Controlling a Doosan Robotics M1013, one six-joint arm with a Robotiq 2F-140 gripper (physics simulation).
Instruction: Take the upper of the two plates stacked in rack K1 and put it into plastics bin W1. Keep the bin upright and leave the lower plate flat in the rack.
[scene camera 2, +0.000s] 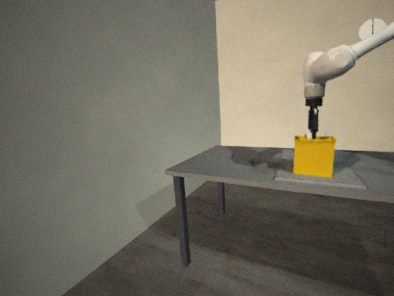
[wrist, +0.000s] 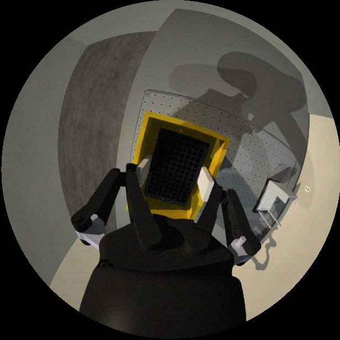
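The yellow bin W1 stands upright on the perforated board. My gripper points down at the bin's mouth, with its light pads inside the rim. It is shut on a black gridded plate, one pad at each long side. In the wrist view the plate lies within the outline of the bin's opening; its height above the bin floor cannot be told. A small white rack with a dark edge shows at the right of the wrist view. The lower plate cannot be made out clearly there.
The perforated board lies on the grey table. Thin white rods stick out beside the rack. The arm's shadow falls across the table and board. Walls stand behind and to the left of the table.
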